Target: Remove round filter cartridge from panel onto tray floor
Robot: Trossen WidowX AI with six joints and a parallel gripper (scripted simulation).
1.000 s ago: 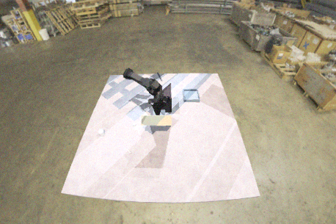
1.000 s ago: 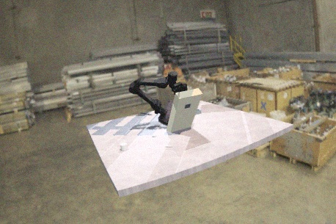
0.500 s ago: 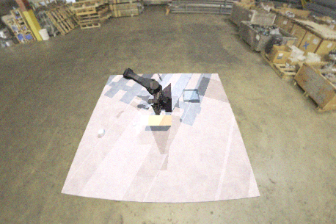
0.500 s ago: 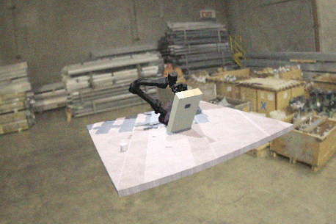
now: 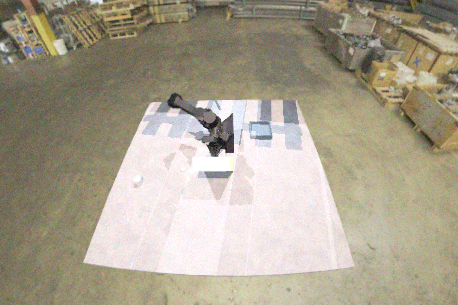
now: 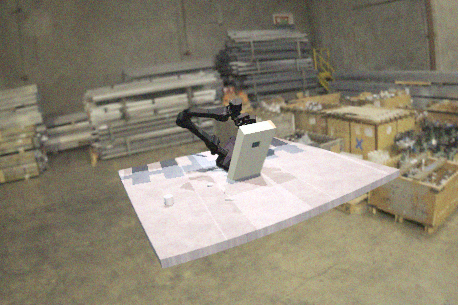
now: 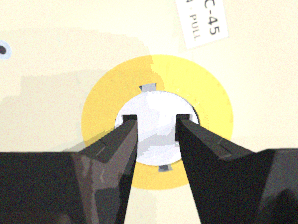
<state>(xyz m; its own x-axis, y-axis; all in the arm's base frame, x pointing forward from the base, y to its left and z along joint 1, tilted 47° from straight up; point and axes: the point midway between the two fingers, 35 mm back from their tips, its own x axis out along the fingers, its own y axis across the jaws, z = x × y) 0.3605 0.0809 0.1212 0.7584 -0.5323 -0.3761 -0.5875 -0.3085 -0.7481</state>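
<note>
My gripper tip is now 1 cm short of the round filter cartridge and 1 cm above it. From my gripper tip the other things lie so: tray 41 cm behind, 33 cm to the left, 22 cm below; service panel 4 cm behind, 8 cm below.
</note>
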